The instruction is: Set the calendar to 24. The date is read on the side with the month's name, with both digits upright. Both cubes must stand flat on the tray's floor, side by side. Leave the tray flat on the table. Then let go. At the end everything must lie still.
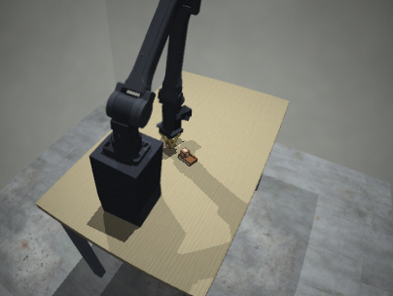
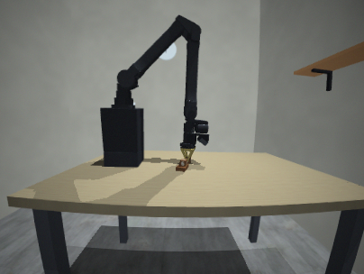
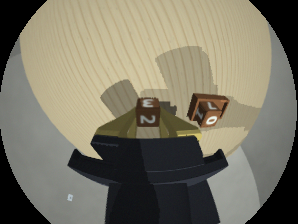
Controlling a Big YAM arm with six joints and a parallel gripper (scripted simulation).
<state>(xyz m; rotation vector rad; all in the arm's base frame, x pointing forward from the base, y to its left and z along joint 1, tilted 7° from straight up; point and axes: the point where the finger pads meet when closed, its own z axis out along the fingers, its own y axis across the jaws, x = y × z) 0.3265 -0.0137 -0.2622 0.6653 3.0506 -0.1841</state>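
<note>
Right now the brown digit cube is right at my hand. From my hand the other things lie so: brown tray: 4 cm behind, 10 cm to the right, 1 cm below.
</note>
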